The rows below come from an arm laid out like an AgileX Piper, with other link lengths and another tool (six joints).
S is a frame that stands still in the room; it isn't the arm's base.
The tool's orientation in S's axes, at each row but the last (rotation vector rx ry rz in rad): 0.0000, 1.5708, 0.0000; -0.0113, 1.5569, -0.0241; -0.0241, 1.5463, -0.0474; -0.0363, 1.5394, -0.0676
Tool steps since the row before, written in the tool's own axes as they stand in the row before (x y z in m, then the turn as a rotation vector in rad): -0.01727, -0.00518, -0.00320, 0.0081, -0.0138, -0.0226; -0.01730, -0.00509, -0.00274, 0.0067, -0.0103, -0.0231; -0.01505, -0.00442, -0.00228, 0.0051, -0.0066, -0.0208; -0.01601, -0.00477, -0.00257, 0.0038, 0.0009, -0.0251
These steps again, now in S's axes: -0.00320, -0.00518, 0.01727, -0.0226, -0.0138, -0.0081; -0.00302, -0.00468, 0.01737, -0.0231, -0.0103, -0.0068; -0.00271, -0.00369, 0.01518, -0.0208, -0.0065, -0.0053; -0.00315, -0.00364, 0.01620, -0.0250, 0.0011, -0.0046
